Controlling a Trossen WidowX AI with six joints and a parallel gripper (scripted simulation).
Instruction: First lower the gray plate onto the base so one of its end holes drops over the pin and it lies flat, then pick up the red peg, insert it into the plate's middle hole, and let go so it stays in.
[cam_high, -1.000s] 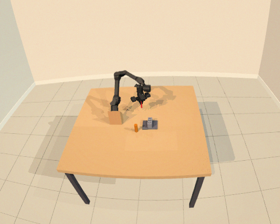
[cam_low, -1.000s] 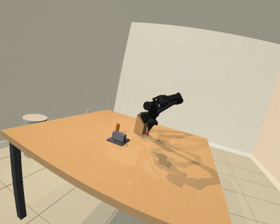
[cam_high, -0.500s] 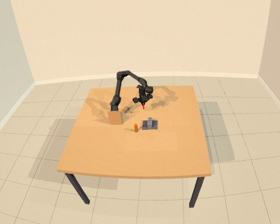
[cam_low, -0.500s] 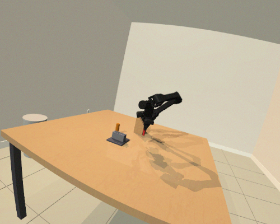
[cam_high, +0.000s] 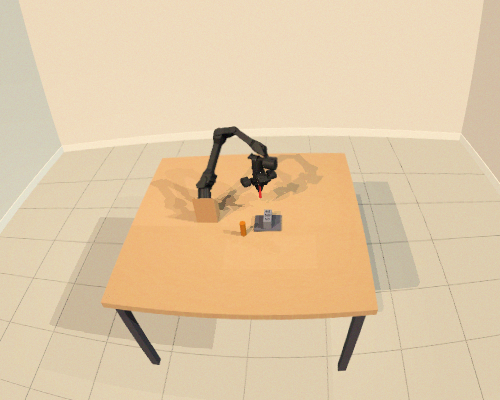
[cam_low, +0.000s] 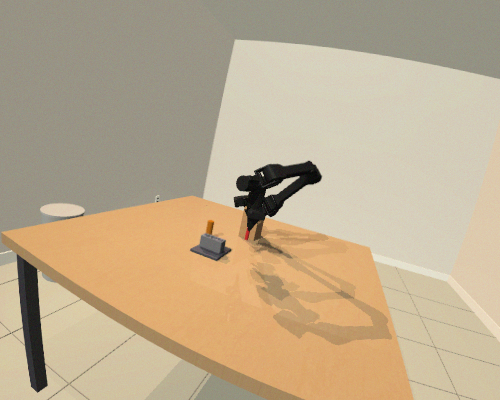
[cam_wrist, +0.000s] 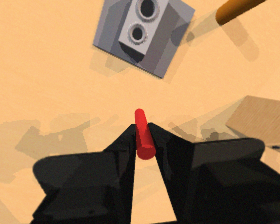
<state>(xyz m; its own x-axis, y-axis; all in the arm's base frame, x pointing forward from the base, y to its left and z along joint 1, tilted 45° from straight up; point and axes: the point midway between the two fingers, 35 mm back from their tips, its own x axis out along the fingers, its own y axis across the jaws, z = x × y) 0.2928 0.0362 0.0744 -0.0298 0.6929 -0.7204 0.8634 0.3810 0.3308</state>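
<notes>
Now: the gray plate 50 mm ahead of my gripper tip, 120 mm to the right of it and 70 mm below it. Also, from my gripper tip: dark base: 50 mm ahead, 110 mm to the right, 110 mm below; red peg: right at my gripper tip; orange cylinder: 70 mm behind, 210 mm to the right, 80 mm below.
</notes>
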